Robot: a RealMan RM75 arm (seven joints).
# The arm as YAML. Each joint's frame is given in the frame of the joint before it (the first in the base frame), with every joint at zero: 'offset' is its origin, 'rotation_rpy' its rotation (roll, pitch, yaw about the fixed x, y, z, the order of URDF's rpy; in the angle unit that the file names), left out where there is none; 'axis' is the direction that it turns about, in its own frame. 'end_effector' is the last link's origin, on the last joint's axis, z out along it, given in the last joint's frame.
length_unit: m
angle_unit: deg
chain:
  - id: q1
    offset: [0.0, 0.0, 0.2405]
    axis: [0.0, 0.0, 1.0]
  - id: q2
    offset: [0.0, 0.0, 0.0]
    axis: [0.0, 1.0, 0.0]
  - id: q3
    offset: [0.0, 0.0, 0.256]
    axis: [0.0, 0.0, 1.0]
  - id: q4
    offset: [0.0, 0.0, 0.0]
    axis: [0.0, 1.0, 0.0]
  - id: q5
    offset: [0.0, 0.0, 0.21]
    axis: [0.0, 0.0, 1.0]
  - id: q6
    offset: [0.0, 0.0, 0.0]
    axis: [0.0, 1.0, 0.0]
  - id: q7
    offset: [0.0, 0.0, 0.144]
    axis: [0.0, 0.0, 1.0]
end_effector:
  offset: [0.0, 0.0, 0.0]
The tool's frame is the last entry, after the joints.
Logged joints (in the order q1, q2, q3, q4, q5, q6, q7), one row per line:
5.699 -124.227 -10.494 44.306 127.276 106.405 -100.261
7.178 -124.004 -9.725 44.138 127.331 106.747 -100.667
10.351 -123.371 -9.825 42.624 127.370 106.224 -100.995
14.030 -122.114 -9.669 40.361 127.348 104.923 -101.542
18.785 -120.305 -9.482 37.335 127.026 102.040 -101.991
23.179 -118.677 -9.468 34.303 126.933 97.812 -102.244
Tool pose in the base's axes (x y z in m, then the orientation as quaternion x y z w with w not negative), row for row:
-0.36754 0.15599 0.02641 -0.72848 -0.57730 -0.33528 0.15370
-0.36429 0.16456 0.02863 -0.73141 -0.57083 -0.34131 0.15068
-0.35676 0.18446 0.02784 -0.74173 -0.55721 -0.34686 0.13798
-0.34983 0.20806 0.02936 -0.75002 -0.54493 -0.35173 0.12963
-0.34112 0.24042 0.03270 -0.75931 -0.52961 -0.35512 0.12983
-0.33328 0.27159 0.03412 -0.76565 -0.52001 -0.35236 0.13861
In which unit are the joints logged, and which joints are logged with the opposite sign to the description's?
The joints are logged in degrees. Opposite sign: q1, q3.
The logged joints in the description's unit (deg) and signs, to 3 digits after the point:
-5.699 -124.227 10.494 44.306 127.276 106.405 -100.261
-7.178 -124.004 9.725 44.138 127.331 106.747 -100.667
-10.351 -123.371 9.825 42.624 127.370 106.224 -100.995
-14.030 -122.114 9.669 40.361 127.348 104.923 -101.542
-18.785 -120.305 9.482 37.335 127.026 102.040 -101.991
-23.179 -118.677 9.468 34.303 126.933 97.812 -102.244

